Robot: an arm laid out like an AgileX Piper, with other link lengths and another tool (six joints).
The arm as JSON. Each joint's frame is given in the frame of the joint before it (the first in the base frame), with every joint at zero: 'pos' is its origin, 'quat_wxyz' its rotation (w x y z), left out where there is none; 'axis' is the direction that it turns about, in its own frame. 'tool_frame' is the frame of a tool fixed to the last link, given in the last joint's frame.
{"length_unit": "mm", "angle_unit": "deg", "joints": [
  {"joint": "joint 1", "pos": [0.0, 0.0, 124.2], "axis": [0.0, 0.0, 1.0]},
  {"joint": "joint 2", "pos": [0.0, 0.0, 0.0], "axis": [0.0, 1.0, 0.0]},
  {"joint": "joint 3", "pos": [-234.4, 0.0, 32.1], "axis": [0.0, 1.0, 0.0]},
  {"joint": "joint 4", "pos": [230.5, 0.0, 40.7], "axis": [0.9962, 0.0, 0.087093]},
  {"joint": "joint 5", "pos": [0.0, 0.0, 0.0], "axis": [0.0, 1.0, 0.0]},
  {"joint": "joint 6", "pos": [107.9, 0.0, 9.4], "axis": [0.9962, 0.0, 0.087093]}
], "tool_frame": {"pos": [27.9, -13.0, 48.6], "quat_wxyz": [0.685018, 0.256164, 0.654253, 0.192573]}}
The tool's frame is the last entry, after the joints.
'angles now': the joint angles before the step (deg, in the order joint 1, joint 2, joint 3, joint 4, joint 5, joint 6). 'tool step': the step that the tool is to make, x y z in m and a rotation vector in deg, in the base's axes. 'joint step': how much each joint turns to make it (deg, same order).
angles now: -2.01 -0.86 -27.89 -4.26 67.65 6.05
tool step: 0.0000 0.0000 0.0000 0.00 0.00 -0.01
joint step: -0.03 0.00 0.00 0.02 0.00 -0.01
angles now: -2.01 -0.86 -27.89 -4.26 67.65 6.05
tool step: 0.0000 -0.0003 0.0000 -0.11 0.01 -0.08
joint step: 0.03 0.01 0.01 -0.16 -0.01 0.03
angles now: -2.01 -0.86 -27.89 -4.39 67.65 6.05
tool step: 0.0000 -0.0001 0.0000 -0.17 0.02 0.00
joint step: -0.02 -0.01 0.01 -0.08 0.00 -0.12
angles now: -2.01 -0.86 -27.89 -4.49 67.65 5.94
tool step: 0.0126 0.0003 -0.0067 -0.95 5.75 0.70
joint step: 0.02 5.90 -0.61 -0.14 0.33 -1.31
